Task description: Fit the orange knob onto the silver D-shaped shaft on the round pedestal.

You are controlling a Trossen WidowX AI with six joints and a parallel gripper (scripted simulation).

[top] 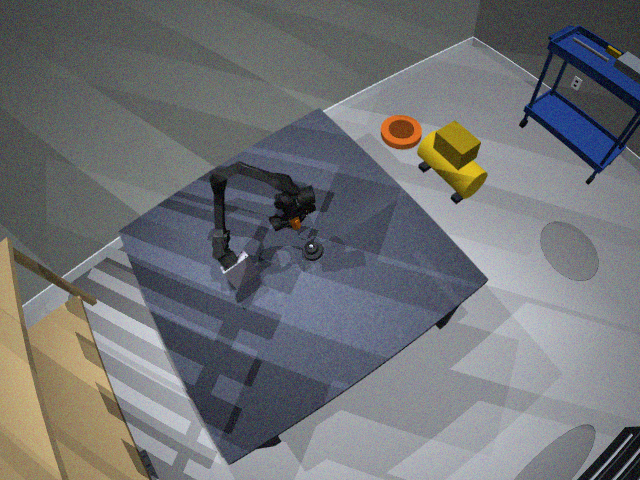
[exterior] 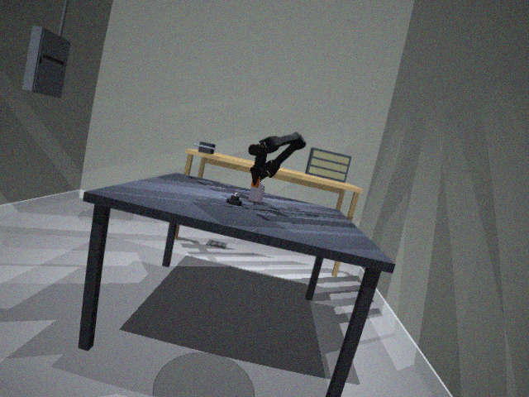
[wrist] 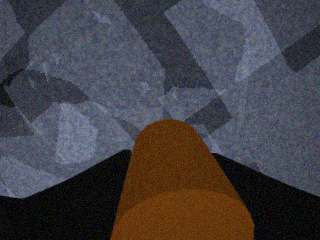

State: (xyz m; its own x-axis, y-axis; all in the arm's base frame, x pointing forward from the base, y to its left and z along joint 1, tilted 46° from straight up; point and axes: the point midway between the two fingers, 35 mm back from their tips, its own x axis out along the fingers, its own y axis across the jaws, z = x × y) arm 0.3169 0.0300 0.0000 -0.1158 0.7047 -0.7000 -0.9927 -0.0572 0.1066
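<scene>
My gripper tip is 1 cm short of the round dark pedestal, 9 cm to the left of it and 9 cm above it. The rest, counted from my gripper tip: orange knob (3 cm above).
</scene>
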